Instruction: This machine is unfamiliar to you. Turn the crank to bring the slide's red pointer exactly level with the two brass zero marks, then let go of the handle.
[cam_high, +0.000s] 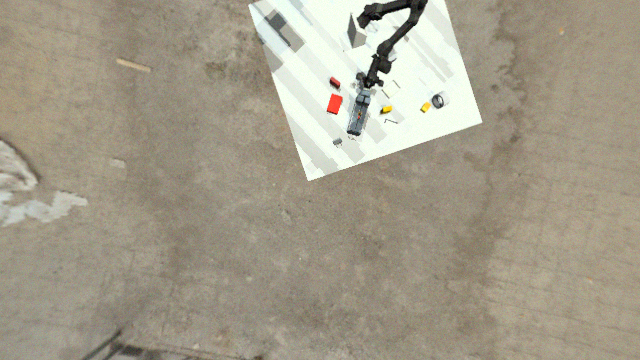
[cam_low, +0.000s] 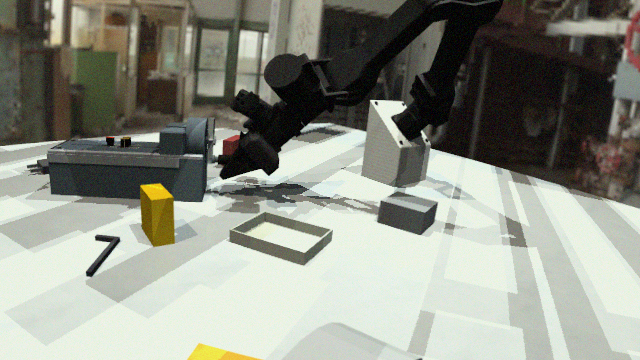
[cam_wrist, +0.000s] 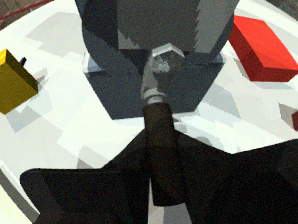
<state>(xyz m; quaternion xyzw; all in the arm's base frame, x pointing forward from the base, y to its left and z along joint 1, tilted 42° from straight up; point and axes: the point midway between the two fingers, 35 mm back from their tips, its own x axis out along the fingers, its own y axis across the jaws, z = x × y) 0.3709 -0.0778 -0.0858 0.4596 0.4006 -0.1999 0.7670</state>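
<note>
Right now my gripper tip is 30 mm below the dark crank handle, 10 mm to the right of it and 10 mm past it. Also, from my gripper tip: red pointer: 140 mm ahead, 130 mm to the right, 50 mm above; shallow grey tray: 190 mm to the left, 50 mm ahead, 30 mm below; yellow block: 170 mm ahead, 80 mm to the left.
</note>
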